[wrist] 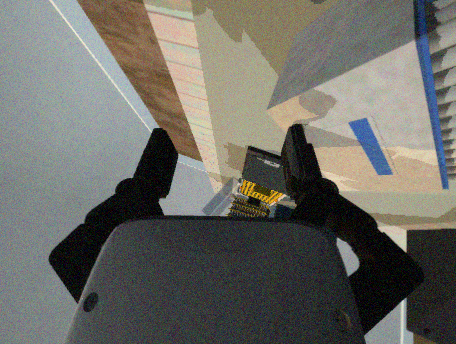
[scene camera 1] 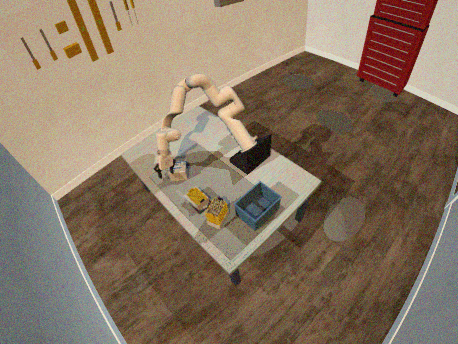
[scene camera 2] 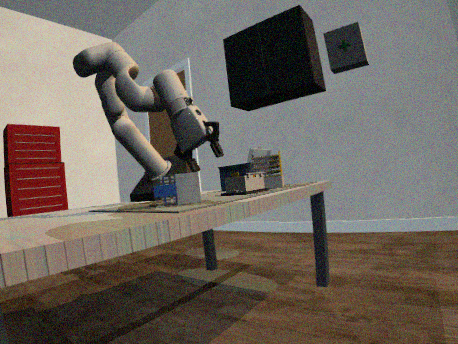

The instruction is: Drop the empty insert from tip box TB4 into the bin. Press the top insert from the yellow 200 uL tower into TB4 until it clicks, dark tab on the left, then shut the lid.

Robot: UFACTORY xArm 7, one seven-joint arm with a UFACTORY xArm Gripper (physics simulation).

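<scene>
My gripper (scene camera 1: 165, 173) (scene camera 2: 207, 158) (wrist: 226, 140) is open, with nothing between its fingers. It hangs beside and above a white box with blue trim, away from the yellow items. A low box with a yellow perforated top (scene camera 1: 197, 197) (wrist: 261, 191), grey-white from the side in the scene camera 2 view (scene camera 2: 245, 183), sits beside the yellow tower (scene camera 1: 217, 212) (scene camera 2: 274, 171) (wrist: 248, 206). Its label is too small to read, and whether it is TB4 and how its lid stands I cannot tell. The blue bin (scene camera 1: 257, 206) (scene camera 2: 234, 170) stands near the tower and is partly hidden in the wrist view.
The white box (scene camera 1: 179, 171) (scene camera 2: 189, 189) (wrist: 325, 135) with a blue label and rows of pale tubes stands close to my fingers. A dark panel (wrist: 262, 166) lies by the yellow top. A black upright panel (scene camera 1: 260, 152) stands at the arm's base on the table (scene camera 1: 287, 175).
</scene>
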